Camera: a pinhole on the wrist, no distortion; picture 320 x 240 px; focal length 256.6 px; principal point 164.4 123.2 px. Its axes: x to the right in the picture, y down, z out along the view. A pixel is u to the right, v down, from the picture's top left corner.
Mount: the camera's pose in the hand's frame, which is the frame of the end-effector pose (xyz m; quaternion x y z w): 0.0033 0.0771 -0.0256 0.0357 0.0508 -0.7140 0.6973
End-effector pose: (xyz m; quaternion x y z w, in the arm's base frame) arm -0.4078 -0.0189 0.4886 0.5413 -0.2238 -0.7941 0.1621
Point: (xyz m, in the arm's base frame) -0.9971 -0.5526 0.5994
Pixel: outside the picture
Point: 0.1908 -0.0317 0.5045
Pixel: behind the camera
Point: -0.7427 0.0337 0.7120
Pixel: 139.2 65.1
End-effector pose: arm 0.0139 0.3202 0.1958 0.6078 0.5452 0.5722 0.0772
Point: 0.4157 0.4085 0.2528
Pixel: 12.9 112.6
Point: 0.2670 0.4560 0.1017
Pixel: 174.6 101.3
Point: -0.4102 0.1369 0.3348
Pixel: behind the camera
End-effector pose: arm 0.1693 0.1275 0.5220 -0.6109 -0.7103 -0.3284 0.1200
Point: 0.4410 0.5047 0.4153
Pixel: 21.5 230.6
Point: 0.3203 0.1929 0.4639
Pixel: 39.8 79.6
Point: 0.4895 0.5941 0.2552
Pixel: 59.2 179.1
